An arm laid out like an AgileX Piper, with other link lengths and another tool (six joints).
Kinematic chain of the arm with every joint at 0, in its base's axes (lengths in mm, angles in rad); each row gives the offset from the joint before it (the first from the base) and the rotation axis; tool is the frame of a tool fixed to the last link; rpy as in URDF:
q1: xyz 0 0 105.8 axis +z
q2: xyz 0 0 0 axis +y
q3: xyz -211.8 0 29 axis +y
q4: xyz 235.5 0 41.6 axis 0.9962 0 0.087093
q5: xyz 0 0 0 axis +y
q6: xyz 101.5 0 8.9 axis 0.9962 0 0.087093
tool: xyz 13.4 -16 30.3 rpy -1.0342 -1.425 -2.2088
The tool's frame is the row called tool.
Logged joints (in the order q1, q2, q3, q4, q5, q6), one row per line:
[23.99, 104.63, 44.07, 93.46, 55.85, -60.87]
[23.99, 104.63, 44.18, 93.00, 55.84, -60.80]
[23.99, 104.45, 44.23, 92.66, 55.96, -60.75]
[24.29, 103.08, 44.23, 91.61, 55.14, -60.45]
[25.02, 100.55, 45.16, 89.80, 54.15, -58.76]
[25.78, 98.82, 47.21, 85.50, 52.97, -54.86]
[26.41, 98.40, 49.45, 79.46, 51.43, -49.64]
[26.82, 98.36, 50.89, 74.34, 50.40, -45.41]
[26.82, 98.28, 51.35, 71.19, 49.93, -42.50]
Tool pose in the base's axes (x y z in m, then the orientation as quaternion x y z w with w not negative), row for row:
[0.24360, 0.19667, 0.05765, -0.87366, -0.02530, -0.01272, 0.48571]
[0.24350, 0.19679, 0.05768, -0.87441, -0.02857, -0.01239, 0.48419]
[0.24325, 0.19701, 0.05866, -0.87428, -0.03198, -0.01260, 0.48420]
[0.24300, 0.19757, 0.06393, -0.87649, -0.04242, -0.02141, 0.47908]
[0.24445, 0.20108, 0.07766, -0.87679, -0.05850, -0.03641, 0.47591]
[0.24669, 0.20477, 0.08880, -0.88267, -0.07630, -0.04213, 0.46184]
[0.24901, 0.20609, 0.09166, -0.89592, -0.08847, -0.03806, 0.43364]
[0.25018, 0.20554, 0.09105, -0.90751, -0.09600, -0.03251, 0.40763]
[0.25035, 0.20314, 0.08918, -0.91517, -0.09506, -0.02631, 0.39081]
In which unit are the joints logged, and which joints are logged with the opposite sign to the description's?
The joints are logged in degrees. Opposite sign: q3.
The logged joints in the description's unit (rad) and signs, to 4 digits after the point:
[0.4187, 1.8261, -0.7692, 1.6312, 0.9748, -1.0624]
[0.4187, 1.8261, -0.7711, 1.6232, 0.9746, -1.0612]
[0.4187, 1.8230, -0.7720, 1.6172, 0.9767, -1.0603]
[0.4239, 1.7991, -0.7720, 1.5989, 0.9624, -1.0551]
[0.4367, 1.7549, -0.7882, 1.5673, 0.9451, -1.0256]
[0.4499, 1.7247, -0.8240, 1.4923, 0.9245, -0.9575]
[0.4609, 1.7174, -0.8631, 1.3868, 0.8976, -0.8664]
[0.4681, 1.7167, -0.8882, 1.2975, 0.8796, -0.7926]
[0.4681, 1.7153, -0.8962, 1.2425, 0.8714, -0.7418]

